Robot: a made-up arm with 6 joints.
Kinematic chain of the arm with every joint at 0, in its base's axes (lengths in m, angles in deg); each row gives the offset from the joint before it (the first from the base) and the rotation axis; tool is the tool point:
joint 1: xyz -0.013 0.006 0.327 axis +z
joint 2: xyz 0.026 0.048 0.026 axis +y
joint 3: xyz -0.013 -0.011 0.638 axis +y
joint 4: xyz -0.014 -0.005 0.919 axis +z
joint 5: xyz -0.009 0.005 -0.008 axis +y
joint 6: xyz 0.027 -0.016 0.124 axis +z
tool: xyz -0.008 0 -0.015
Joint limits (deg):
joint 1: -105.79..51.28
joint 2: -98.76..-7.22
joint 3: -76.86..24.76
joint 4: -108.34..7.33
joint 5: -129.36..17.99
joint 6: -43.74..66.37
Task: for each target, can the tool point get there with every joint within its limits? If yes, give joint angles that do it. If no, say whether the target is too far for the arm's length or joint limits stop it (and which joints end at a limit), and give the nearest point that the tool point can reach.
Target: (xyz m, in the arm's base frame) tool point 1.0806 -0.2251 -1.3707
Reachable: no: too far | nearest point 0.2735 0.5561 -0.7231 | short by 1.297 m
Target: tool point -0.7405 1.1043 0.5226
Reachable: yes | joints -52.05 -40.76 -61.84 -43.78 -75.23 -20.64
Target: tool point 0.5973 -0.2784 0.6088
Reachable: no: joint limits stop it (at a limit: joint 1, joint 2, joint 3, joint 5) | nearest point 0.3596 0.8627 1.0086 | short by 1.232 m
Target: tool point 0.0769 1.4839 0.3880
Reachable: yes | joints -87.69 -68.00 -31.52 -84.74 -94.79 30.89
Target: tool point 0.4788 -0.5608 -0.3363
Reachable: no: joint limits stop it (at a limit: joint 1, joint 2, joint 3, joint 4, joint 5, joint 6) | nearest point -0.3567 -0.4227 -0.6239 | short by 0.894 m
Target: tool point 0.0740 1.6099 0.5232
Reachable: yes | joints -90.68 -74.84 -10.53 -50.86 -39.17 54.13
